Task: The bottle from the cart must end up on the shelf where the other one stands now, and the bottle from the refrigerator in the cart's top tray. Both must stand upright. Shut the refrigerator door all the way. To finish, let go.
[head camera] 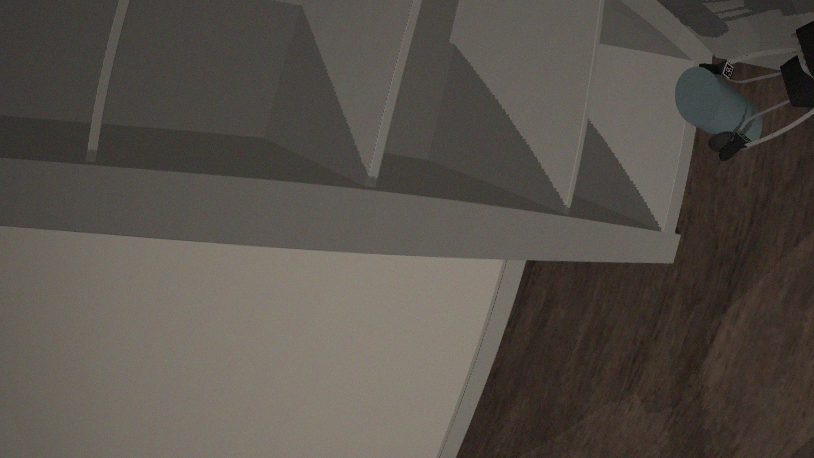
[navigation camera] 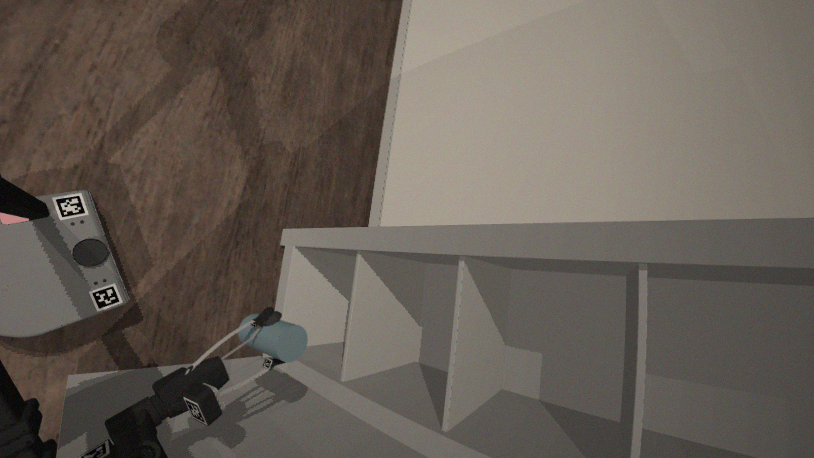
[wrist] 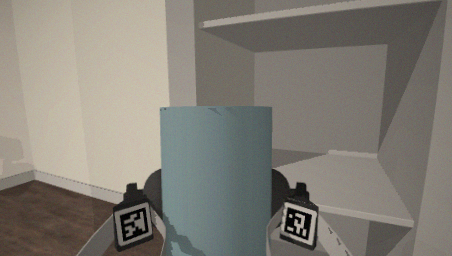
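Pixels of known places: robot's base, origin of its link: [navigation camera: 89,250].
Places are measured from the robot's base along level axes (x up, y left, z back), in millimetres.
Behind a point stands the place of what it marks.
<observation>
My gripper [head camera: 725,108] @[y -229, x 695, z -249 mm] [navigation camera: 269,340] [wrist: 217,188] @[y -229, x 695, z -249 mm] is shut on a blue cylindrical bottle [head camera: 697,96] @[y -229, x 758, z -230 mm] [navigation camera: 287,340] @[y -217, x 759, z -221 mm] [wrist: 216,145] @[y -229, x 743, z -192 mm], one finger on each side. The bottle stands upright in the wrist view, its lower end cut off by the frame. It is held in front of a tall grey open-fronted unit [head camera: 341,213] @[y -158, x 958, z -639 mm] [navigation camera: 512,244] @[y -159, x 1050, z -638 mm] [wrist: 181,60] @[y -152, x 835, z -642 mm] with several shelves. I cannot tell whether this unit is the refrigerator or the shelf. The other bottle and the cart do not show in these views.
A cream wall [head camera: 227,341] @[y 7, x 898, z -1356 mm] [navigation camera: 597,131] @[y 74, x 1216, z -1391 mm] [wrist: 120,100] @[y 352, x 705, z -1534 mm] with a pale skirting runs beside the unit. A broad grey panel [navigation camera: 318,421] @[y -555, x 621, z -281 mm] lies behind the gripper in the navigation view. My grey base [navigation camera: 34,273] @[y -15, x 160, z 114 mm] is at the left there, over dark wood floor [navigation camera: 187,131] @[y 347, x 0, z -377 mm] [head camera: 597,353] @[y 99, x 1, z -946 mm].
</observation>
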